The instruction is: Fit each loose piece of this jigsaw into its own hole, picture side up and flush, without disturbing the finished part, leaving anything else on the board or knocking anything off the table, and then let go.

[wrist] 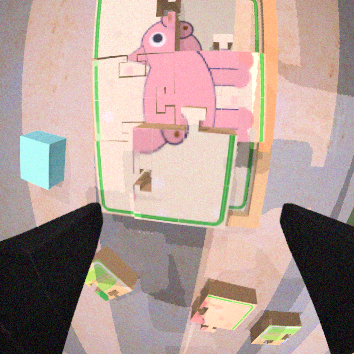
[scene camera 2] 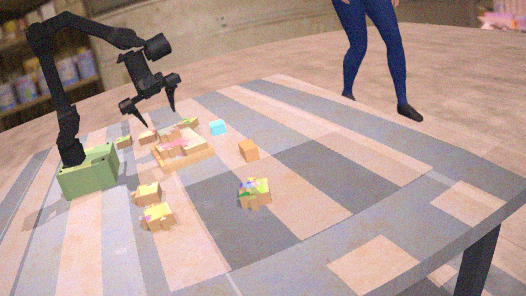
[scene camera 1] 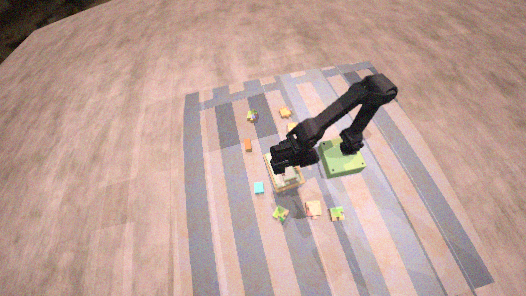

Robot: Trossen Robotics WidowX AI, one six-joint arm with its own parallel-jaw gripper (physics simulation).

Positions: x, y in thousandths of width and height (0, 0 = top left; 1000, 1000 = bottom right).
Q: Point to a jigsaw board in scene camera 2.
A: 343, 542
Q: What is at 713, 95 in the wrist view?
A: A jigsaw board.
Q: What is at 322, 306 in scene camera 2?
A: The gripper.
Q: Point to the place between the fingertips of the gripper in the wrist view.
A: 549, 606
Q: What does the gripper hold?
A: Nothing.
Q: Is the gripper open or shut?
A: Open.
